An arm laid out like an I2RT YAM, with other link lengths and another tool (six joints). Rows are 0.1 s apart.
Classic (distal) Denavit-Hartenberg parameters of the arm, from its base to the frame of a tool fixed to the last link. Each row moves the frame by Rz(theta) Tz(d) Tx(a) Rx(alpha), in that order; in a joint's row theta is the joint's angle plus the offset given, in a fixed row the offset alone. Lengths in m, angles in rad.
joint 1: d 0.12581  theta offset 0  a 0.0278  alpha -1.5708
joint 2: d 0  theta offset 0  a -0.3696  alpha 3.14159
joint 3: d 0  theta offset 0.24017  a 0.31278  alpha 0
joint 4: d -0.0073  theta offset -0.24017  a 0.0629  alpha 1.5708
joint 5: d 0.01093  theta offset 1.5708  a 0  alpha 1.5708
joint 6: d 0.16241  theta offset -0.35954  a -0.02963  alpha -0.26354
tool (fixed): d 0.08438  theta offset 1.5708  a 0  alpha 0
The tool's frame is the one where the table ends.
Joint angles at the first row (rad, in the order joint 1, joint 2, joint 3, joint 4, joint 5, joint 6):
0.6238 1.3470 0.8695 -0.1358 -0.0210 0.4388
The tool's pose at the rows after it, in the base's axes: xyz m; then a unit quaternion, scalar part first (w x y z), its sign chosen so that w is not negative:
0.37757 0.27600 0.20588 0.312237 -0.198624 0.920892 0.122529
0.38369 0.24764 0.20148 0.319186 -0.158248 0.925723 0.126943
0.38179 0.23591 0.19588 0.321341 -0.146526 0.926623 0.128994
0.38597 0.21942 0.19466 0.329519 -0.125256 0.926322 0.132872
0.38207 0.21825 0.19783 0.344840 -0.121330 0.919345 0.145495
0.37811 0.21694 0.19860 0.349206 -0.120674 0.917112 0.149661
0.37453 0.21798 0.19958 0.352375 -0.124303 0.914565 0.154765
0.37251 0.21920 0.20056 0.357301 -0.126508 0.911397 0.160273
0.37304 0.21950 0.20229 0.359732 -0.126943 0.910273 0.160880
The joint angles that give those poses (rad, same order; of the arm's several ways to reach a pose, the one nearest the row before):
0.5549 1.3029 0.8268 -0.1497 0.0164 0.4971
0.4876 1.2649 0.7721 -0.1177 0.0048 0.5272
0.4602 1.2429 0.7348 -0.0972 -0.0063 0.5323
0.4132 1.2215 0.7019 -0.0677 -0.0228 0.5422
0.4058 1.1909 0.6612 -0.0184 -0.0374 0.5537
0.4031 1.1725 0.6436 -0.0075 -0.0434 0.5568
0.4019 1.1599 0.6313 0.0024 -0.0554 0.5553
0.4006 1.1509 0.6175 0.0211 -0.0657 0.5561
0.4005 1.1495 0.6180 0.0247 -0.0662 0.5553

